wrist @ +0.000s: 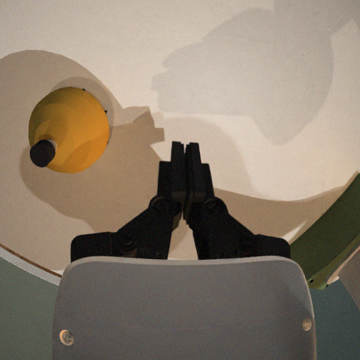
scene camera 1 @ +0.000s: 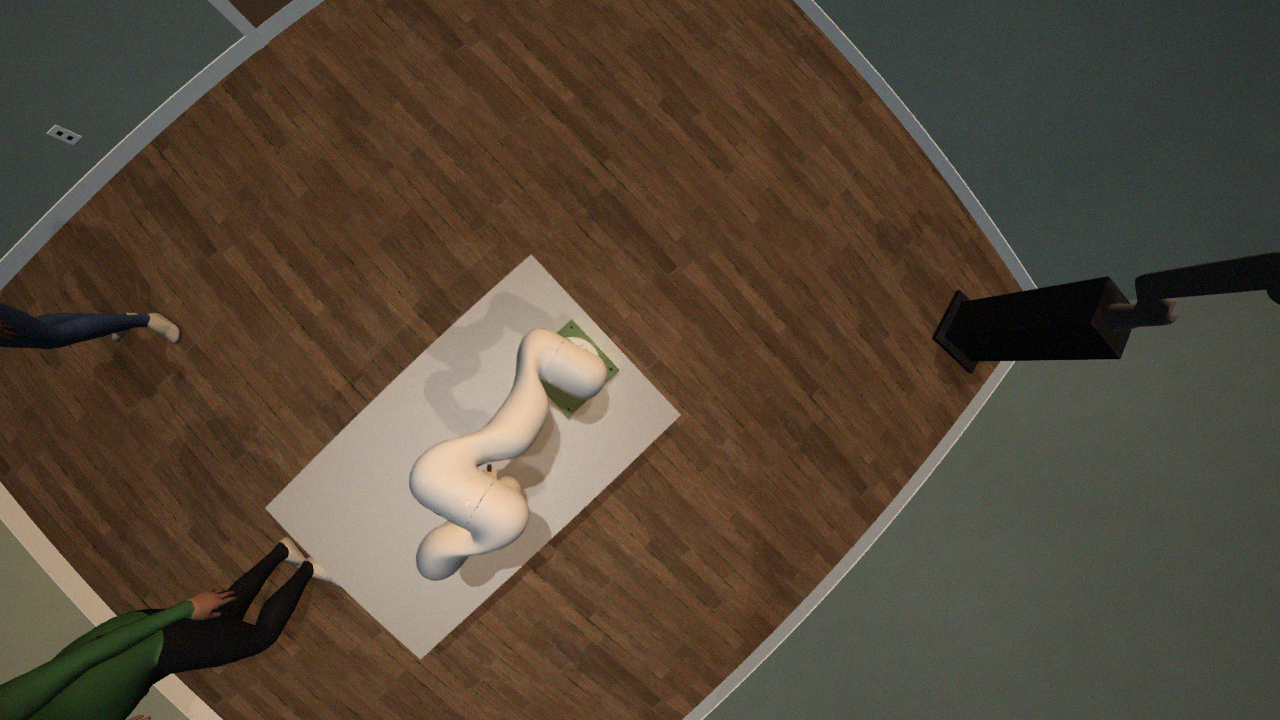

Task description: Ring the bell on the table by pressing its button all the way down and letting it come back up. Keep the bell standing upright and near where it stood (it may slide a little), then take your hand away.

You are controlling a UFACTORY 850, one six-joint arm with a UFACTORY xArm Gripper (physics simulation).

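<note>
The bell is a yellow dome [wrist: 75, 127] with a black button [wrist: 43, 153] on top. It stands on the pale table [wrist: 210, 45] [scene camera 1: 358, 483] at the left of the wrist view and looks upright. My gripper [wrist: 182, 158] is shut and empty, its two black fingertips together. It is to the right of the bell, apart from it, above the table. The button stands up from the dome, with nothing touching it. In the scene view my arm hides the gripper and most of the area under it; a small dark spot shows beside the arm, too small to identify.
The white arm [scene camera 1: 514, 416] bends over the table. A green block [wrist: 330, 240] [scene camera 1: 570, 407] sits at the arm's base. Shadows of the arm fall around the bell. A person in green [scene camera 1: 98, 649] stands by the table's lower left end; another person's legs [scene camera 1: 71, 326] show farther left.
</note>
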